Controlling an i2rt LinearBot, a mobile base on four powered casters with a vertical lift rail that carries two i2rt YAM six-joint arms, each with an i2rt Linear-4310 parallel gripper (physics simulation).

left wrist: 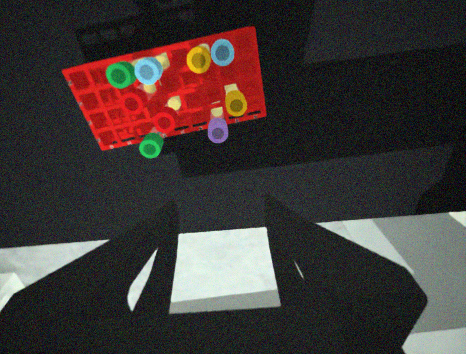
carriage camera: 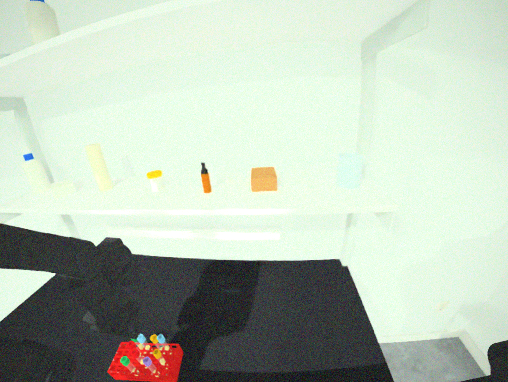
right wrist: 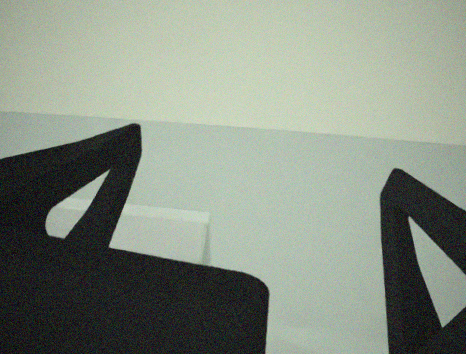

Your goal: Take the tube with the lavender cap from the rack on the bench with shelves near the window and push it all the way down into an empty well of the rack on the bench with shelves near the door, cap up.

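A red rack stands on the black bench top, near its front edge at the lower left of the carriage view. The lavender-capped tube stands cap up in the rack's front row. Green-, yellow-, light-blue- and red-capped tubes stand around it. My left gripper is partly open with nothing between its fingers. It is above the bench, and in its wrist view the rack lies beyond the fingertips. My right gripper is wide open and empty, facing a pale wall. The other bench's rack does not show.
A white shelf behind the bench holds an orange box, an orange bottle, a yellow-capped jar, a cream cylinder and a blue-capped bottle. A light-blue container stands at its right. Grey floor shows right of the bench.
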